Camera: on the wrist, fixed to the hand. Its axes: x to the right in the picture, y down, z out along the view.
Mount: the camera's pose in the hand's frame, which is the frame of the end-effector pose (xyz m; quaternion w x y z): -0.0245 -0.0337 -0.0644 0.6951 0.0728 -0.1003 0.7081
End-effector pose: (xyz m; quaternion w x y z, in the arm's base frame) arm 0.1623 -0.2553 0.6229 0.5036 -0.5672 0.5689 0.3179
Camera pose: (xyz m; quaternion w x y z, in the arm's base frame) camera 0.1775 -0.3126 0.6716 0.2233 0.0771 0.7697 0.5931
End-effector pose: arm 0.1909 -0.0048 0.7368 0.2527 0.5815 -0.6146 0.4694
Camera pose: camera 0.2126 0.0669 0.7532 0.2607 -0.0345 0.8301 -0.4916
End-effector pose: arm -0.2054 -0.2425 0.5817 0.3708 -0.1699 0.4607 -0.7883
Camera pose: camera -0.2427 -0.1756 0.5789 0.8745 0.1561 0.3460 -0.3019
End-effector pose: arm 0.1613 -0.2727 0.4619 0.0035 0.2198 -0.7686 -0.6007
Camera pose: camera 0.2120 -0.3298 0.4550 0.3347 -0.4515 -0.7340 -0.3812
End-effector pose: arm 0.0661 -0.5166 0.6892 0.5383 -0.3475 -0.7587 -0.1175
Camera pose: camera 0.0958 -0.5866 0.6991 0.4066 -0.7514 -0.3439 0.3896
